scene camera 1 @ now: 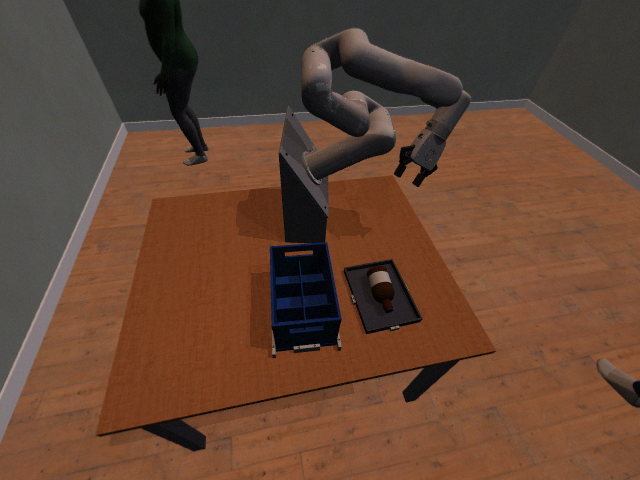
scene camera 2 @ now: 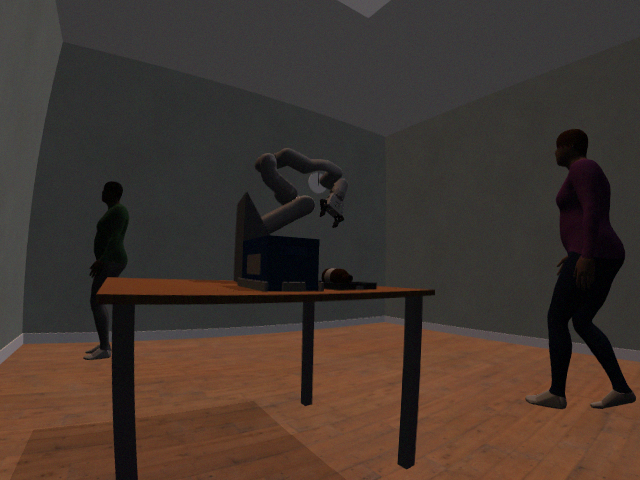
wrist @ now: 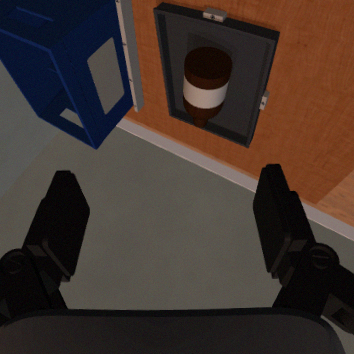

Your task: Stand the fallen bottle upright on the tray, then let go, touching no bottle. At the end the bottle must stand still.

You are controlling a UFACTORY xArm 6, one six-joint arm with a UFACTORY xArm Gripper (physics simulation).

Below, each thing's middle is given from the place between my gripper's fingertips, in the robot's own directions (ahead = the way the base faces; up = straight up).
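Brown bottle point(scene camera 1: 382, 290): from my hand, 270 mm below, 250 mm ahead, 90 mm to the right.
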